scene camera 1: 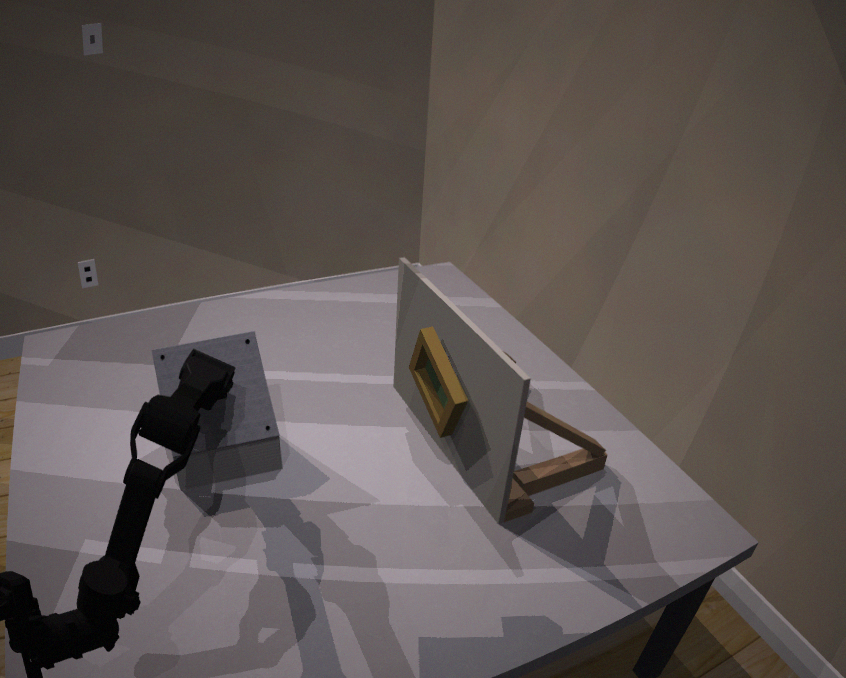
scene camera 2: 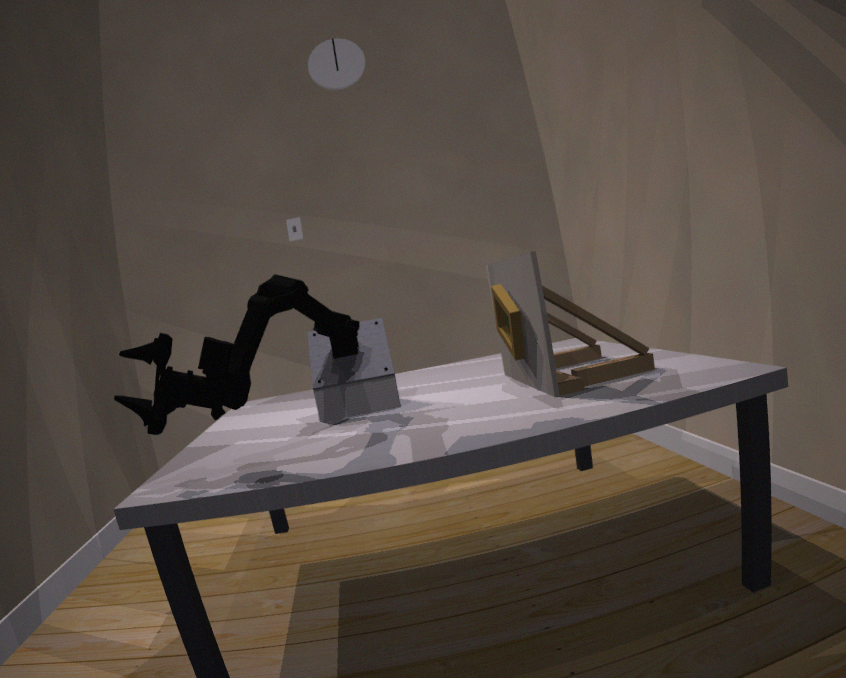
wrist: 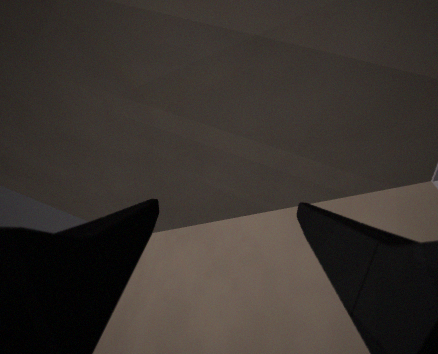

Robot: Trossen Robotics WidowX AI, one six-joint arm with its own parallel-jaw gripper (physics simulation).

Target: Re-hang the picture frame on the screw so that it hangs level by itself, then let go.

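Pixels of known places: gripper, between the fingertips: (scene camera 2: 116, 375) (wrist: 228, 207); arm's base, origin of its link: (scene camera 1: 207, 384) (scene camera 2: 344, 347).
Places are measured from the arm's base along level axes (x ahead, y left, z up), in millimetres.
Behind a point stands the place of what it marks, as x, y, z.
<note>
The gold picture frame (scene camera 1: 447, 375) {395, -185, 44} (scene camera 2: 516, 333) {398, -214, -30} with a green picture is on the front face of the upright pale board (scene camera 1: 494, 402) {419, -302, 58} (scene camera 2: 529, 303) {419, -291, 36}. It sits tilted against the board's edges, with its end nearer scene camera 1 lower. The screw does not show; whether the frame hangs on it cannot be told. My gripper (scene camera 2: 118, 376) {-418, -561, 61} (wrist: 228, 207) {-418, -561, 61} is open and empty. It is far from the frame, on the opposite side of the arm's base, pointing away from the board beyond the table's left end. The picture frame does not show in the wrist view.
The grey arm base block (scene camera 1: 250, 395) {76, -28, -24} (scene camera 2: 374, 399) {50, -87, -135} stands on the table (scene camera 1: 338, 459) {222, -97, -165} (scene camera 2: 459, 423) {201, -423, -165} between gripper and board. Wooden braces (scene camera 1: 564, 471) {585, -330, -131} (scene camera 2: 612, 368) {580, -330, -140} support the board from behind. Walls rise beyond the table.
</note>
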